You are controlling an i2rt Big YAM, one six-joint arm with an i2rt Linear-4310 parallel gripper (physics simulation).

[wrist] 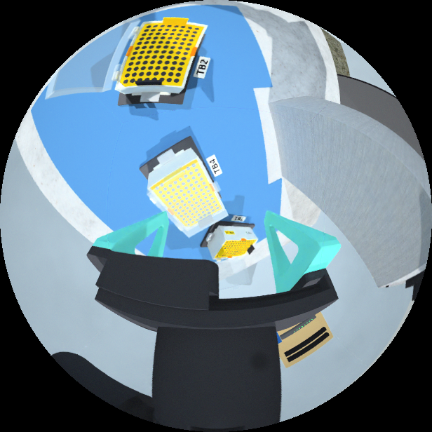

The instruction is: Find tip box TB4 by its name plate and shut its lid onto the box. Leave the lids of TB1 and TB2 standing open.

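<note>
Tip box TB4 (pixel 187 192) stands in the middle of the wrist view, with its name plate (pixel 214 165) at its upper right. Its clear lid (pixel 192 200) lies over the yellow rack, which looks pale through it; whether it is fully seated I cannot tell. Tip box TB2 (pixel 162 55) is at the top, its rack uncovered and its clear lid (pixel 87 65) open to the left. A smaller-looking third box (pixel 232 242) shows an uncovered yellow rack; its plate (pixel 239 218) is too small to read surely. My gripper (pixel 216 216) is open and empty, its fingertips either side of TB4's near end.
The boxes stand on a blue surface (pixel 75 145) with a pale marble-like border (pixel 47 175). A large grey curved body (pixel 345 165) rises at the right. A tan board with black strips (pixel 307 342) lies at the lower right. A dark shape (pixel 95 377) shows at the lower left.
</note>
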